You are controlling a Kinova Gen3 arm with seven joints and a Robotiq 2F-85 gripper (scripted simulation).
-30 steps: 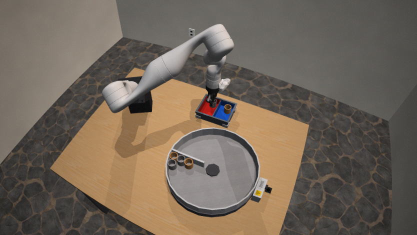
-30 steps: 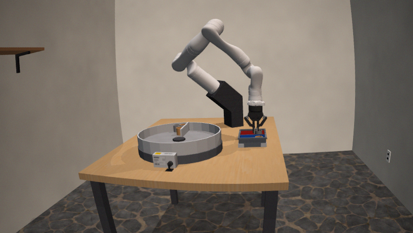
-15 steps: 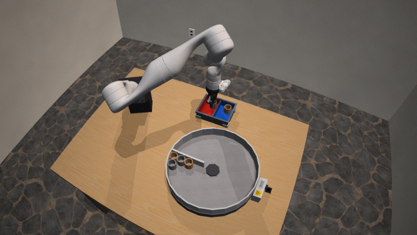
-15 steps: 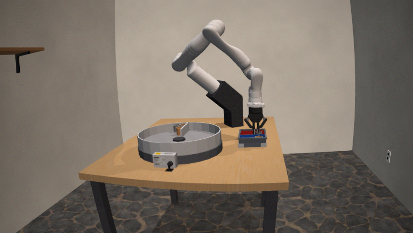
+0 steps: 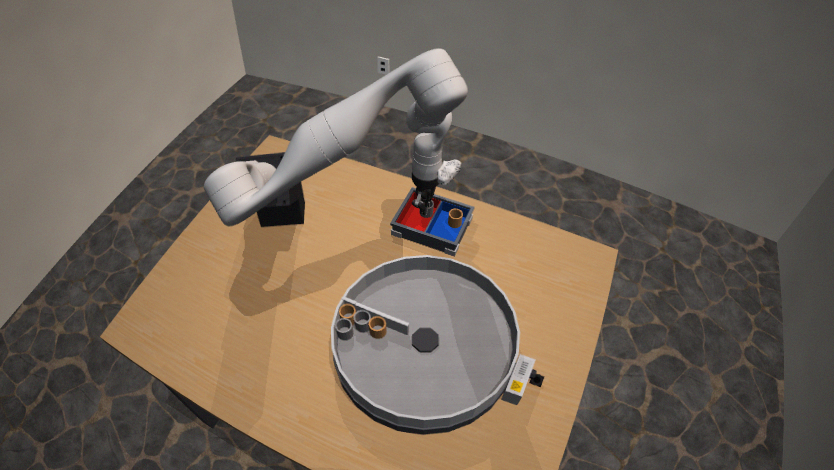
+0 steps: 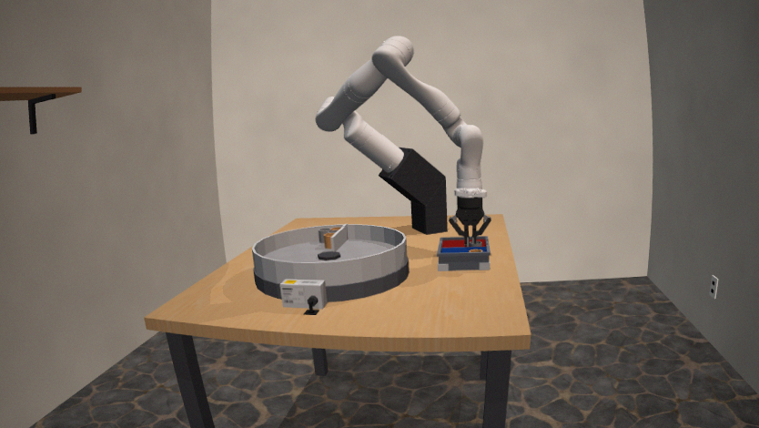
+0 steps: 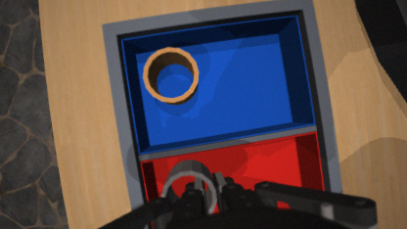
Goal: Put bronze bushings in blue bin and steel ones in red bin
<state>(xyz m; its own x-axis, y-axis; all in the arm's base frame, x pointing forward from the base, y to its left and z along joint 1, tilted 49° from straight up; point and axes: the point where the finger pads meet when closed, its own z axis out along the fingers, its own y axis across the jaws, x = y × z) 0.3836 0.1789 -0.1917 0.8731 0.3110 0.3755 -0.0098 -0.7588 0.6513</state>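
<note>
The two-part bin lies 3 cm ahead of my hand, 2 cm to the right of it and 2 cm below it. From my hand the other things lie so: turntable 16 cm ahead, 38 cm to the right, 1 cm above.
</note>
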